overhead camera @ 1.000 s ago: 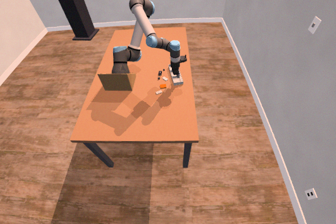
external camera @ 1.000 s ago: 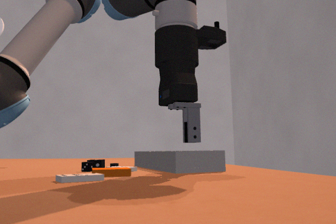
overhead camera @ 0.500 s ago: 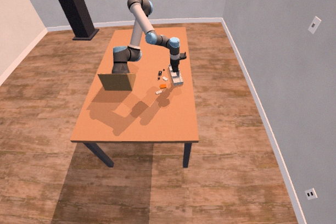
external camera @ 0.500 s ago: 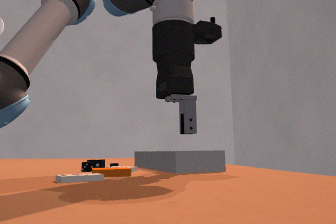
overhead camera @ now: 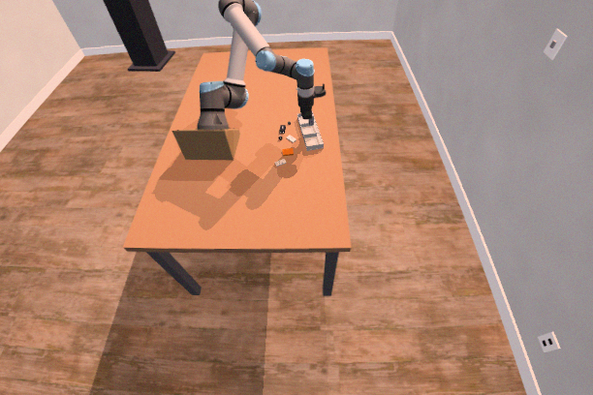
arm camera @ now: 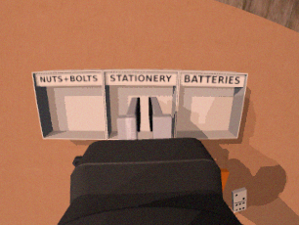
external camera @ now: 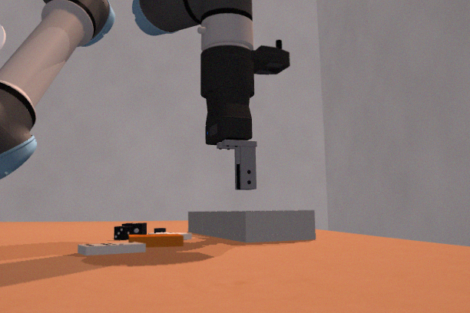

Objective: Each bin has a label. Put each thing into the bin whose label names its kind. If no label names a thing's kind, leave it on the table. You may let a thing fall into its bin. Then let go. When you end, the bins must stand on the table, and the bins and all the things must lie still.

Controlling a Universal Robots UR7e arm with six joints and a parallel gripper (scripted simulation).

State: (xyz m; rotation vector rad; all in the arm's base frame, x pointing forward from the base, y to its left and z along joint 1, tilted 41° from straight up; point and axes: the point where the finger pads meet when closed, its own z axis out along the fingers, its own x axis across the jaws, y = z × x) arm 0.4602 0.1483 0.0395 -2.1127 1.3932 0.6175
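The grey bin tray is 6 cm below my hand and 1 cm behind it. From my hand the other things lie so: small black piece 13 cm behind, 7 cm below, 6 cm to the left; then black die 15 cm behind, 7 cm below, 6 cm to the right; then black 9V battery 15 cm behind, 7 cm below, 1 cm to the right.
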